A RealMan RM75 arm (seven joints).
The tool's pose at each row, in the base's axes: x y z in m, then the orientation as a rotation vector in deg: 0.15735, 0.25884, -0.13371, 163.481, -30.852, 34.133; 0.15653, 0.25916, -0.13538, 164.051, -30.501, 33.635; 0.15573, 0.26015, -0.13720, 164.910, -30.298, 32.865; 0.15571, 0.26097, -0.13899, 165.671, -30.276, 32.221; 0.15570, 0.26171, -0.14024, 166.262, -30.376, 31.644; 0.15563, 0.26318, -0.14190, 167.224, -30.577, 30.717; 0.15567, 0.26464, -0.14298, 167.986, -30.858, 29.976; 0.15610, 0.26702, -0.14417, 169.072, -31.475, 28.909
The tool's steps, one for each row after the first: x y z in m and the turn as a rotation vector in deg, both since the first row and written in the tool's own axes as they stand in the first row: -0.00149, -0.00014, 0.00114, 0.370, -0.442, -0.251; -0.00324, -0.00092, 0.00227, 0.937, -1.147, -0.409; -0.00426, -0.00184, 0.00368, 1.459, -1.760, -0.436; -0.00502, -0.00264, 0.00463, 1.847, -2.291, -0.384; -0.00623, -0.00413, 0.00575, 2.490, -3.148, -0.272; -0.00710, -0.00559, 0.00638, 3.007, -3.837, -0.101; -0.00797, -0.00806, 0.00703, 3.756, -4.840, 0.287
